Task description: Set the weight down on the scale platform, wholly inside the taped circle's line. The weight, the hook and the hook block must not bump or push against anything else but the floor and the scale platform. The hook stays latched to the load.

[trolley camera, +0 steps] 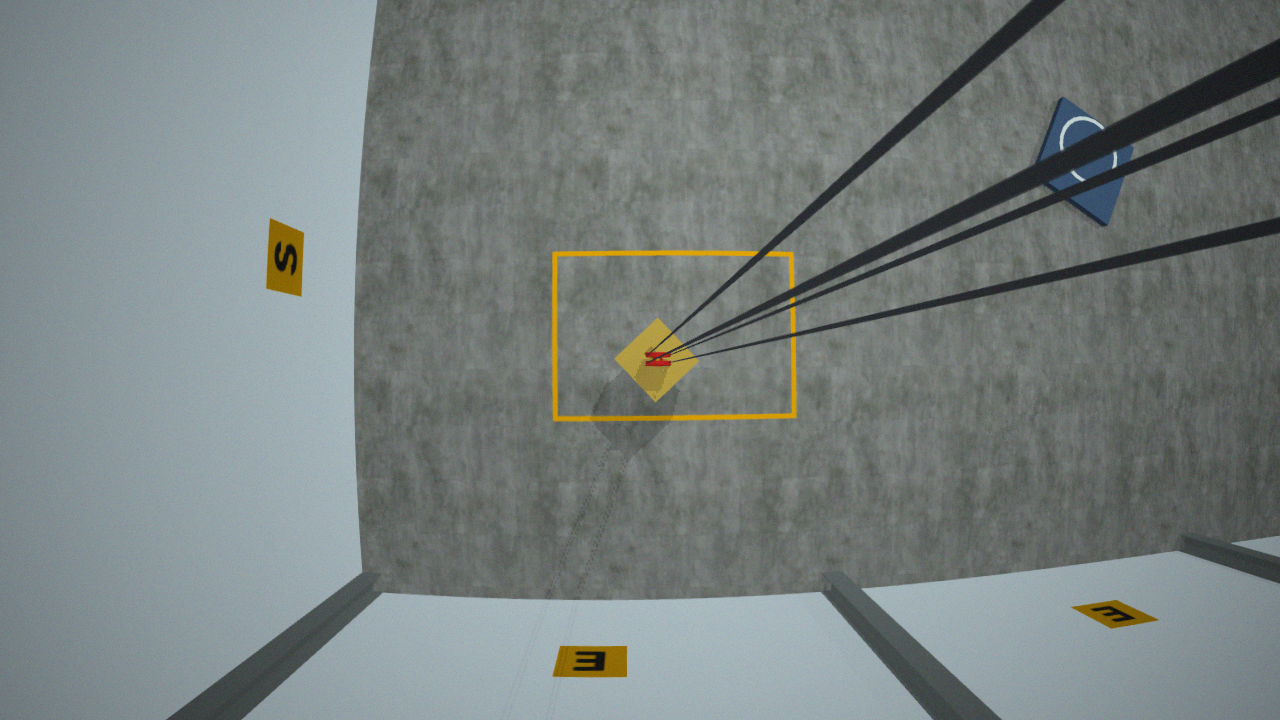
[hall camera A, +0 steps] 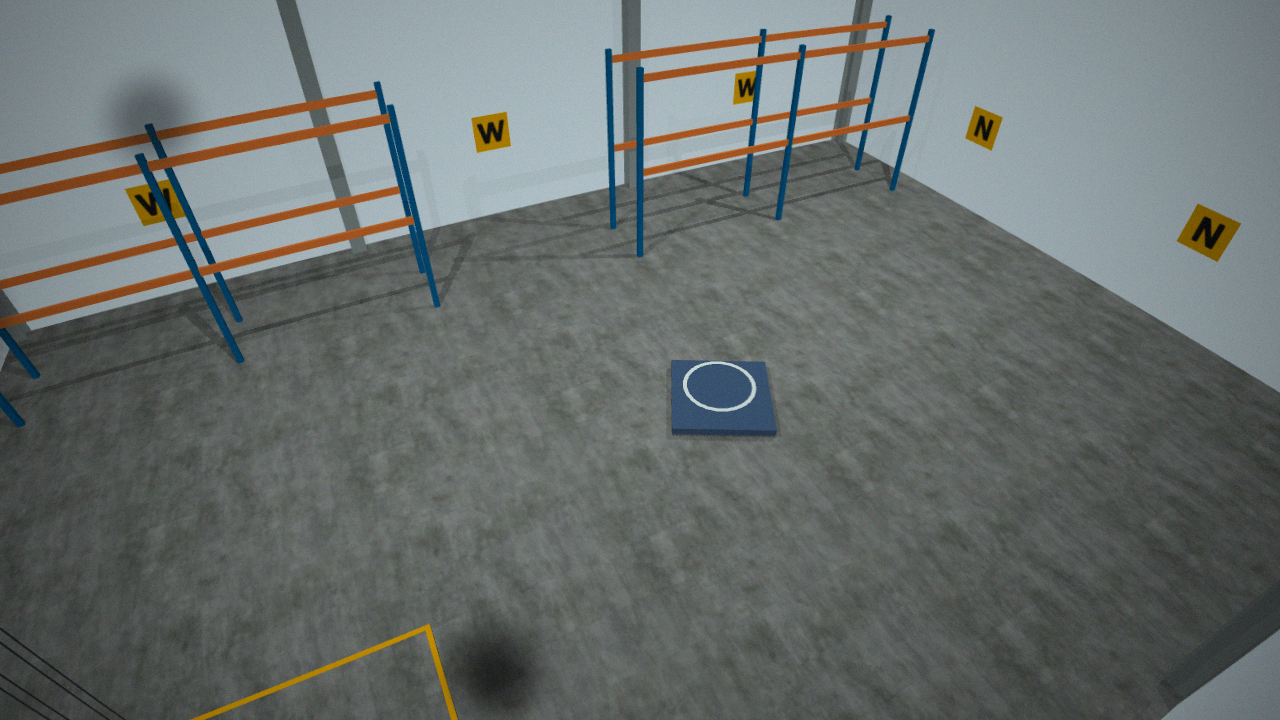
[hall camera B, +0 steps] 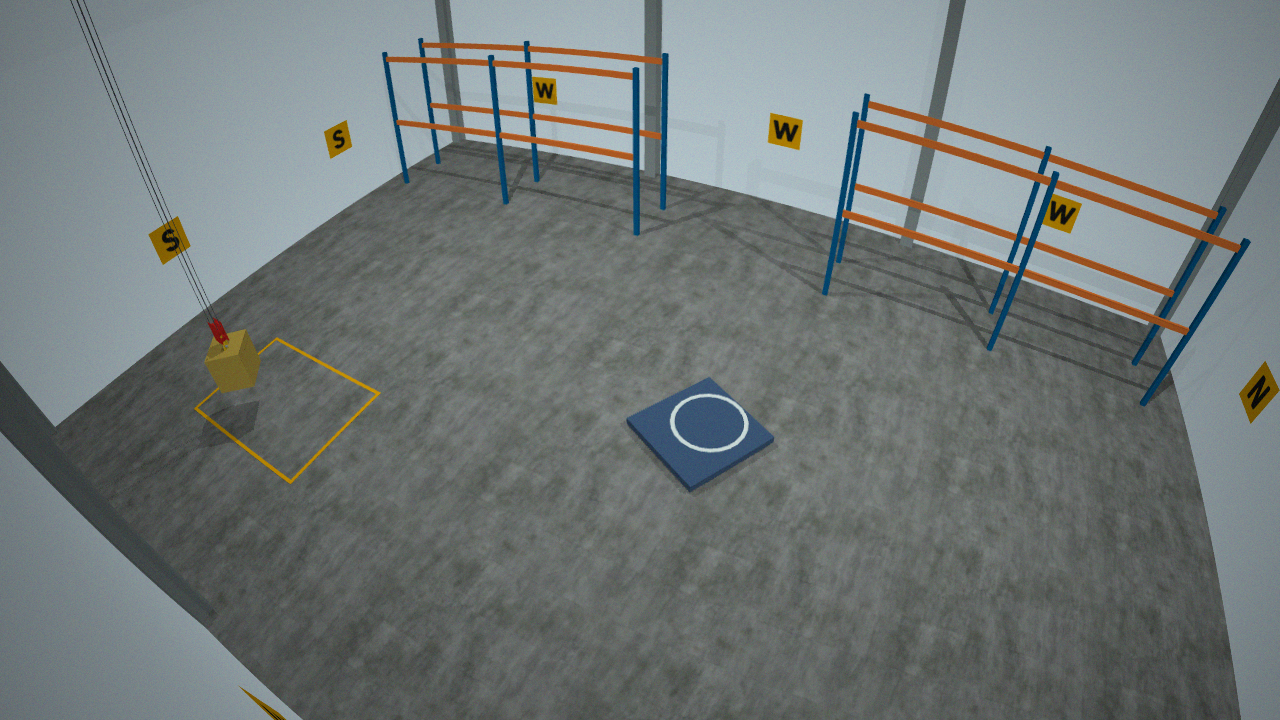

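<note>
The yellow weight (hall camera B: 234, 365) (trolley camera: 631, 360) hangs off the floor above the marked rectangle, its shadow apart from it. My hook (hall camera B: 222, 344) (trolley camera: 657, 359), small under the red hook block, is latched to its top; fine detail of the latch is too small to see. The blue scale platform (hall camera A: 723, 422) (hall camera B: 689, 470) (trolley camera: 1099, 207) lies flat on the floor, well away from the weight, towards the north. The white taped circle (hall camera A: 719, 410) (hall camera B: 709, 450) (trolley camera: 1082, 117) is on its top. In the trolley view ropes cross the platform. The weight does not show in hall camera A.
The yellow marked rectangle (hall camera A: 313, 672) (hall camera B: 333, 437) (trolley camera: 674, 253) is on the floor below the weight. Two blue and orange racks stand along the west wall: the southern rack (hall camera A: 427, 268) (hall camera B: 636, 152) and the northern rack (hall camera A: 640, 161) (hall camera B: 1006, 304). The south wall is nearest the weight's left in the trolley view.
</note>
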